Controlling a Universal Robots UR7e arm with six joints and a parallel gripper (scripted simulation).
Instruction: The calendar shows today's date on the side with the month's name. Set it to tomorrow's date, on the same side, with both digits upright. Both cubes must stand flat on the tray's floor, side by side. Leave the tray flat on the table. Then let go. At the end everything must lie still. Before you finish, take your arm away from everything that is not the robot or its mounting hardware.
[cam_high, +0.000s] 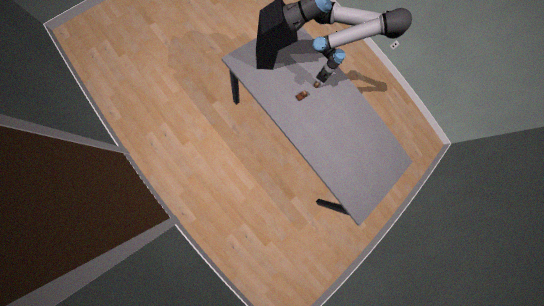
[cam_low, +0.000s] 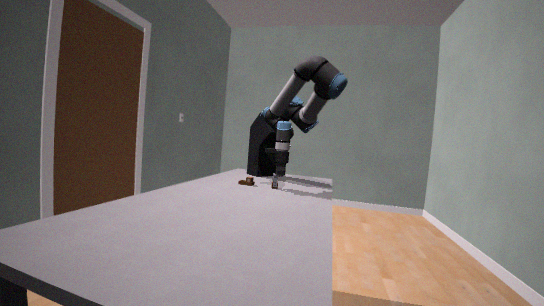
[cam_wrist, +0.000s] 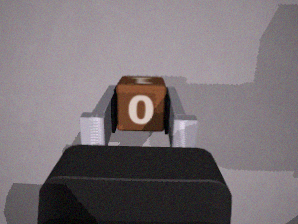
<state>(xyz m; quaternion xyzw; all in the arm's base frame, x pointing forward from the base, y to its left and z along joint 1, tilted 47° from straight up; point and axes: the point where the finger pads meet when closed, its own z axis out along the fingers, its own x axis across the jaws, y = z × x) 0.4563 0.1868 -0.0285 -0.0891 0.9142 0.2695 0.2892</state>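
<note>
My hand is 1 cm short of the calendar tray, 16 cm to the left of it and 2 cm above it. Also, from my hand: brown wooden cube: 1 cm below.
</note>
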